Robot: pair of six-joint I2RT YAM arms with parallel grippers.
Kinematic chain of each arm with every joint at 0, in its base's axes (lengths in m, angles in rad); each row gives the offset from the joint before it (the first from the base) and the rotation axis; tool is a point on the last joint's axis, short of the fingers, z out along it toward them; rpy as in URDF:
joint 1: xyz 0 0 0.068 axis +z
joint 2: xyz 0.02 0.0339 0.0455 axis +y
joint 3: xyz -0.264 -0.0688 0 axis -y
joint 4: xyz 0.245 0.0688 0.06 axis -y
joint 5: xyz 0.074 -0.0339 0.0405 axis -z
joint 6: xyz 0.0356 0 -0.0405 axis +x
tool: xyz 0 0 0 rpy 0 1.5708 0
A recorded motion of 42 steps. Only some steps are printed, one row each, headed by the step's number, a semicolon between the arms.
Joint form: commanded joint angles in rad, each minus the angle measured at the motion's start. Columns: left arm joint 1, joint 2, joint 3, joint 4, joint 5, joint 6; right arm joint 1, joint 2, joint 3, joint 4, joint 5, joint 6.
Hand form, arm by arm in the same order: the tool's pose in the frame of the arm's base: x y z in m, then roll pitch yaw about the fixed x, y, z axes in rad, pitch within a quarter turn. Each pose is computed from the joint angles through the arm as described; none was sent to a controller.
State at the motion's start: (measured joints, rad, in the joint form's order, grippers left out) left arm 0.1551 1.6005 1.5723 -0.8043 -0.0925 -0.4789; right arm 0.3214 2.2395 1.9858 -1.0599 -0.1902 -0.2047
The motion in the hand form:
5: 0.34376 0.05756 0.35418 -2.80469 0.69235 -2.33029; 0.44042 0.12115 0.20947 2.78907 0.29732 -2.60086
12: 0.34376 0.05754 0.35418 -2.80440 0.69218 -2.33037; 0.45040 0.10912 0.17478 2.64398 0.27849 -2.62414
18: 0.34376 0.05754 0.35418 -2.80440 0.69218 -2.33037; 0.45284 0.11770 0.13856 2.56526 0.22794 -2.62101
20: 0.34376 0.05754 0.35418 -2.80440 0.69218 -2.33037; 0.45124 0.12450 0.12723 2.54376 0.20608 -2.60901
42: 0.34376 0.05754 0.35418 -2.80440 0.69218 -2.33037; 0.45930 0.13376 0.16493 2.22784 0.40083 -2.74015
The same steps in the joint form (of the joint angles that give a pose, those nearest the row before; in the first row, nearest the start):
5: 0.0000 0.0008 0.0156 -0.0015 -0.0133 -0.0130; -0.0851 0.0103 0.0053 -0.0771 -0.2342 -0.1152
12: 0.0000 0.0008 0.0156 -0.0015 -0.0130 -0.0130; -0.1244 0.0942 0.0053 -0.0752 -0.3674 -0.1602
18: 0.0000 0.0008 0.0156 -0.0015 -0.0130 -0.0130; -0.1110 0.1781 0.0053 -0.0671 -0.4246 -0.1679
20: 0.0000 0.0008 0.0156 -0.0015 -0.0130 -0.0130; -0.0969 0.2041 0.0054 -0.0702 -0.4379 -0.1709
42: 0.0000 0.0008 0.0156 -0.0015 -0.0130 -0.0130; -0.0992 0.1480 0.0172 0.0381 -0.7740 -0.0874

